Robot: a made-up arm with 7 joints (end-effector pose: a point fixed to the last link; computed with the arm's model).
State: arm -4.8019 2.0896 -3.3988 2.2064 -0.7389 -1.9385 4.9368
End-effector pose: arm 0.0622 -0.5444 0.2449 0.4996 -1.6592 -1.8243
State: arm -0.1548 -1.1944 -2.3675 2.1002 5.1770 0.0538 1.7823
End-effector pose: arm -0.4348 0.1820 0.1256 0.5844 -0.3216 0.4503
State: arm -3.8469 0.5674 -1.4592 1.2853 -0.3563 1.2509 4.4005
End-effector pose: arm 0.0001 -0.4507 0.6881 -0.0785 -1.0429 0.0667
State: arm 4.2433 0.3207 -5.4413 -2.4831 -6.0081 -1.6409 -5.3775
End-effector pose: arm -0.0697 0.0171 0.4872 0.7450 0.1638 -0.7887
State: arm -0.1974 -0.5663 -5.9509 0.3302 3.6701 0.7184 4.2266
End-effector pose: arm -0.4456 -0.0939 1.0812 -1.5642 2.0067 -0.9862
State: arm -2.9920 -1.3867 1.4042 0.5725 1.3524 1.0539 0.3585
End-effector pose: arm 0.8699 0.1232 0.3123 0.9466 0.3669 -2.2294
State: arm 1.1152 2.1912 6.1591 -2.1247 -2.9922 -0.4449 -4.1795
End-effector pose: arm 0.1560 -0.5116 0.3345 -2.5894 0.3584 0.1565
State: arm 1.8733 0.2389 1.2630 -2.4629 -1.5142 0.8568 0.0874
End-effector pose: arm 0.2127 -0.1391 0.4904 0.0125 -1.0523 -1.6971
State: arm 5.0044 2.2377 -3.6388 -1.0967 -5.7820 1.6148 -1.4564
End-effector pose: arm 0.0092 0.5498 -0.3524 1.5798 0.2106 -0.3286
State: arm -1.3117 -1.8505 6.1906 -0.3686 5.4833 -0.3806 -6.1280
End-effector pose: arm -0.1373 -0.8360 -0.1820 -0.1263 -0.9294 -2.2667
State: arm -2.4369 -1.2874 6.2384 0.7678 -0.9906 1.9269 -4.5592
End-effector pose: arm 0.3956 -0.4492 0.6459 1.5219 1.0088 1.8418
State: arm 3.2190 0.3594 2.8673 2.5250 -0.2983 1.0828 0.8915
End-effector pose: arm 0.0363 0.0656 0.4616 -0.0595 0.2334 -2.2226
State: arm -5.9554 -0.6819 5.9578 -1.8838 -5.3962 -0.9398 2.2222
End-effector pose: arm -0.4885 0.1068 0.3173 0.4831 -0.0486 -0.3097
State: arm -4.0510 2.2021 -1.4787 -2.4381 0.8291 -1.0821 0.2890
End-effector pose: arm -0.2852 -0.0738 0.1864 -2.0058 -2.1326 0.3672
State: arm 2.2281 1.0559 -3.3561 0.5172 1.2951 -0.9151 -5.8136
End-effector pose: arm -0.5412 -0.4761 0.8060 -1.9163 0.9739 -1.4631
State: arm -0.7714 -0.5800 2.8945 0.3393 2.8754 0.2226 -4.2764
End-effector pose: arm -0.4308 -0.4524 0.9858 -2.3044 0.8937 -0.4175
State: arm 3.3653 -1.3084 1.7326 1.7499 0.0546 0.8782 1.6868
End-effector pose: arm 0.4578 0.2706 0.2712 0.5390 1.1156 -0.5358
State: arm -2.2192 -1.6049 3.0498 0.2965 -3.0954 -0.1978 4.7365
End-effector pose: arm 0.5827 -0.7433 0.0630 0.4709 -1.2515 -2.2005
